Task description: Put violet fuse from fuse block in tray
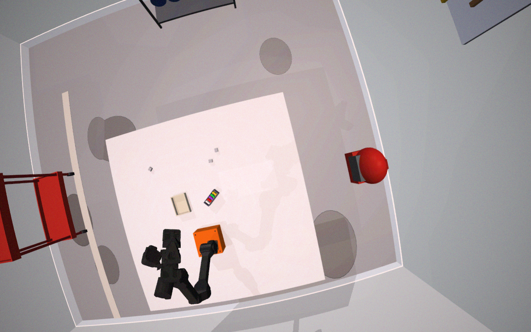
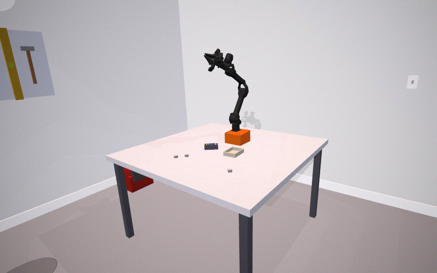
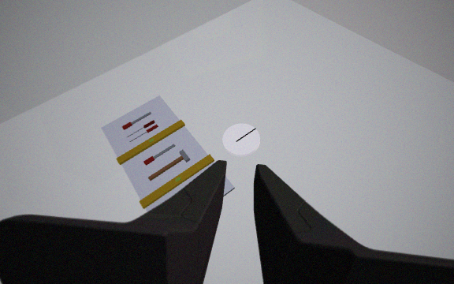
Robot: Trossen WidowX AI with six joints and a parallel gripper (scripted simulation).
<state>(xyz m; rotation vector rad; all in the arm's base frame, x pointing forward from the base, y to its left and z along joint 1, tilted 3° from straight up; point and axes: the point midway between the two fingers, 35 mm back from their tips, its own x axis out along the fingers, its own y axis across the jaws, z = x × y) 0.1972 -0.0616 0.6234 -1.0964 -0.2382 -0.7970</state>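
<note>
My gripper tip is now 3 cm short of the violet fuse, 6 cm to the right of it and 70 cm above it. The rest, counted from my gripper tip: tray (28 cm to the left, 72 cm below).
</note>
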